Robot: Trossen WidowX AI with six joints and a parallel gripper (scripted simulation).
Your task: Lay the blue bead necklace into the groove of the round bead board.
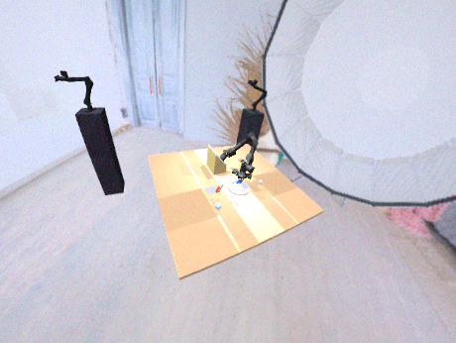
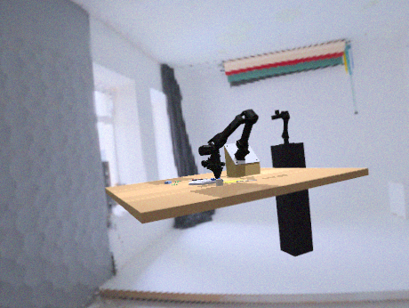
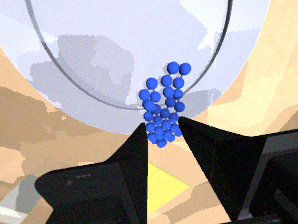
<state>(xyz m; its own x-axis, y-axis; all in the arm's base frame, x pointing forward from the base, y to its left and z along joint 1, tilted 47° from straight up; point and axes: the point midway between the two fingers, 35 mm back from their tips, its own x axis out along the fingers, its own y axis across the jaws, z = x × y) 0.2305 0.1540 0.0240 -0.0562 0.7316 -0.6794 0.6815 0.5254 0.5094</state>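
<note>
Now: the round bead board 7 cm ahead of my gripper tip, 5 cm to the right of it and 1 cm below it. Also, from my gripper tip: yellow flat piece 6 cm behind, 11 cm to the left, 2 cm below; grey-white stick 10 cm behind, 18 cm to the left, 1 cm below; white cylinder 7 cm ahead, 18 cm to the left.
</note>
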